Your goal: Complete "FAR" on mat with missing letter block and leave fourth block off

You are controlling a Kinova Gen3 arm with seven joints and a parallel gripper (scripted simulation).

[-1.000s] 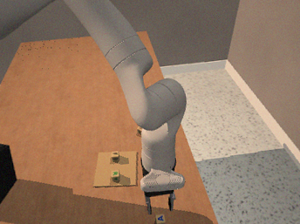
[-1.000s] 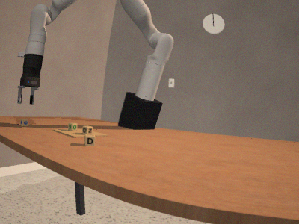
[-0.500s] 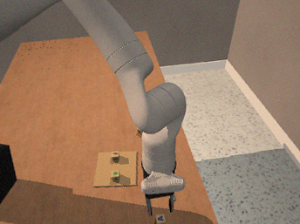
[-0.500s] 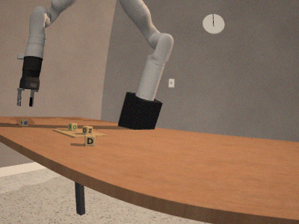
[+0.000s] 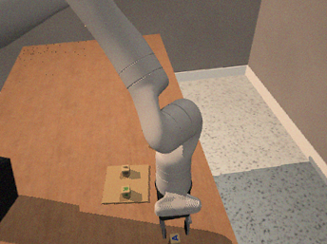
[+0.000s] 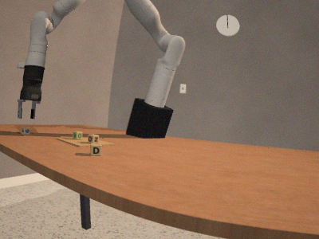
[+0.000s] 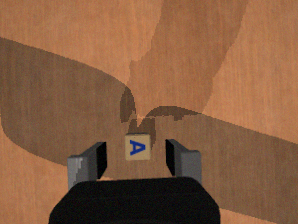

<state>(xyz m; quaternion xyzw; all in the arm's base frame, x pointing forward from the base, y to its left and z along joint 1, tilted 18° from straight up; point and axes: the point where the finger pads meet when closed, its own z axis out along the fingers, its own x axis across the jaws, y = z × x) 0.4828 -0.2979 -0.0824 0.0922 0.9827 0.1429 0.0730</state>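
The block is 60 mm below my hand. The rest, counted from my hand: tan mat: 230 mm to the left, 80 mm behind, 70 mm below.
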